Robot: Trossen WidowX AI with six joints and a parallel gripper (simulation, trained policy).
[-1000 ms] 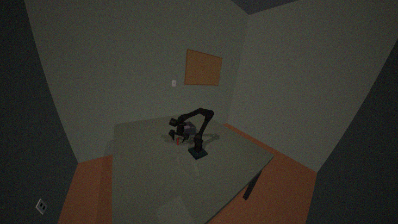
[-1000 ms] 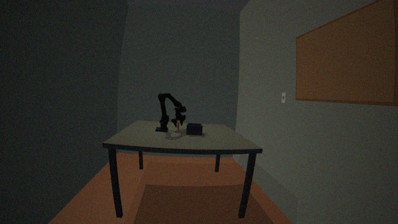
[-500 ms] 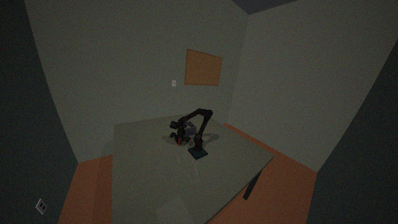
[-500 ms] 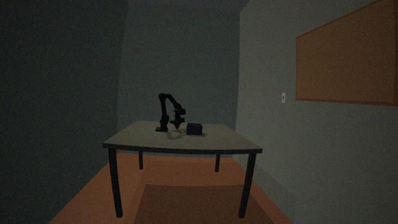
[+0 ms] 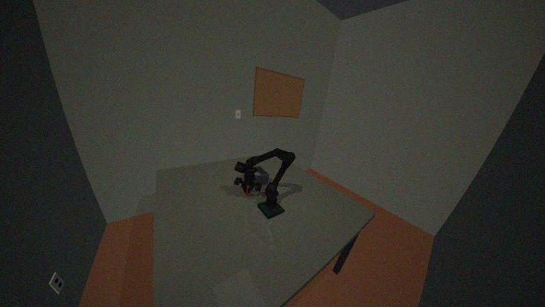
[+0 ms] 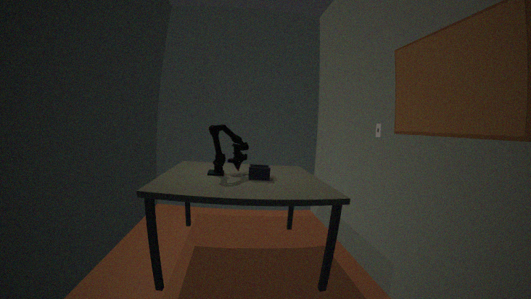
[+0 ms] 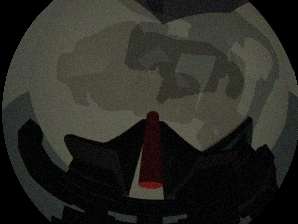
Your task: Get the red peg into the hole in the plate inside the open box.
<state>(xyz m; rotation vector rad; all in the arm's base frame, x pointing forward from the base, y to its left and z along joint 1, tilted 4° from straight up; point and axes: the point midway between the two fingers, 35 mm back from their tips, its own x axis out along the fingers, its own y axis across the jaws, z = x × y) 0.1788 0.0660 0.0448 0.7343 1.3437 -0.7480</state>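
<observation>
Right now my gripper tip is 13 cm short of the plate, 20 cm to the left of it and 1 cm below it. The rest, counted from my gripper tip: red peg (3 cm above); then box (13 cm ahead, 20 cm to the right, 1 cm below).
</observation>
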